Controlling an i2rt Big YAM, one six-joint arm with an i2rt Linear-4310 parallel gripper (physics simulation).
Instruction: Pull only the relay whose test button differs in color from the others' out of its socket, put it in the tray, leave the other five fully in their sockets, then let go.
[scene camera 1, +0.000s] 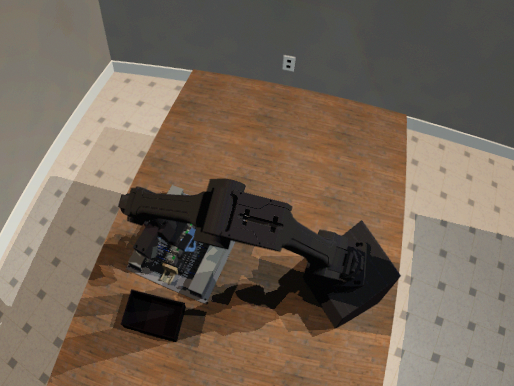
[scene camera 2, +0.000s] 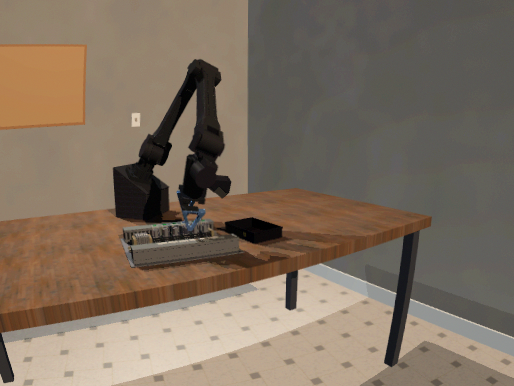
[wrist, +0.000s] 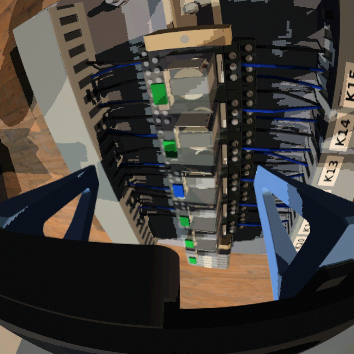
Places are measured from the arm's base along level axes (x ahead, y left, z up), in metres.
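Where they show: gripper, between the fingertips: (scene camera 1: 181, 244) (scene camera 2: 187, 222) (wrist: 175, 173); arm's base, origin of its link: (scene camera 1: 350, 264) (scene camera 2: 139, 177).
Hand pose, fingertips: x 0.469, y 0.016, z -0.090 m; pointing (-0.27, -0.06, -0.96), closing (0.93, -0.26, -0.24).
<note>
Each offset is from my fingertips to the top centre of the thing. "*": to the spot under its first point.
In the wrist view, the relay with the blue test button @(dx +0.003, dy -0.042, dz +0.003 m) (wrist: 201, 190) stands upright in the middle of the row. The relays with green buttons @(dx +0.014, dy +0.048, dz +0.003 m) (wrist: 194, 86) @(dx +0.011, dy +0.018, dz +0.003 m) (wrist: 195, 146) @(dx +0.000, dy -0.072, dz +0.003 m) (wrist: 204, 220) sit in line on both sides of it, in their sockets. My gripper (wrist: 175, 173) (scene camera 2: 190, 225) is open and empty. Its blue fingers stand wide apart above the row, one on each side in the wrist view. How high the tips are over the blue-button relay is hard to tell. The black tray @(dx +0.018, dy +0.221, dz -0.031 m) (scene camera 1: 178, 322) (scene camera 2: 250, 233) stands on the table beside the relay panel and looks empty.
Grey wiring ducts @(dx -0.096, dy -0.028, dz -0.023 m) (wrist: 55, 95) (scene camera 2: 185, 251) (scene camera 1: 202, 280) flank the row. Blue and black wires run between them and the sockets. A tan end block @(dx +0.017, dy +0.068, dz -0.026 m) (wrist: 187, 38) closes one end of the row. Labels such as K13 @(* dx +0.098, dy -0.023, dz -0.023 m) (wrist: 331, 171) run along the right duct. The arm covers part of the panel in scene camera 1.
</note>
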